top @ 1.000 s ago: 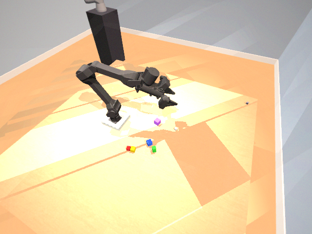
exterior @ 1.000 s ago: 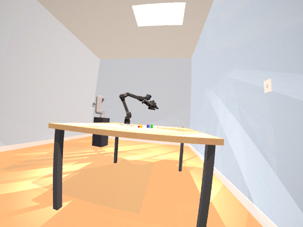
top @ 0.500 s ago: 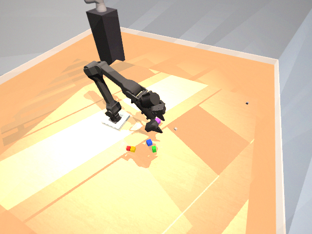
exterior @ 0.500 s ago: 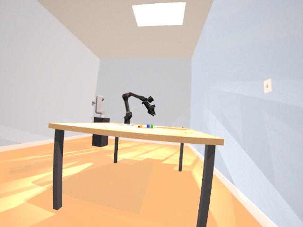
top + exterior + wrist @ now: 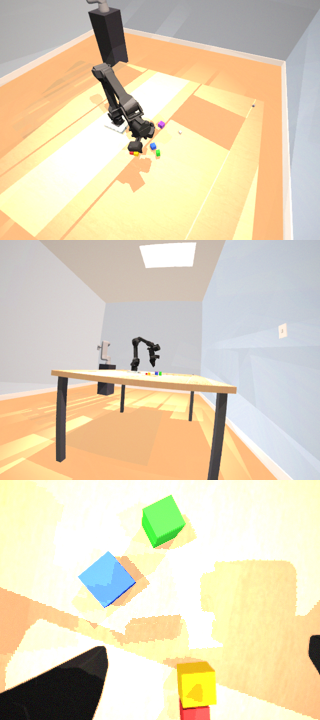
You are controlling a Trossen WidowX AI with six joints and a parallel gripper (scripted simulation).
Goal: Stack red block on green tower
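Now: the red block 80 mm below my gripper tip, 70 mm behind it and 30 mm to the right of it. From my gripper tip the other things lie so: blue block 80 mm below, 60 mm to the left, 20 mm ahead; purple block 220 mm to the left, 70 mm below, 30 mm behind; yellow block 80 mm below, 40 mm behind, 30 mm to the right.
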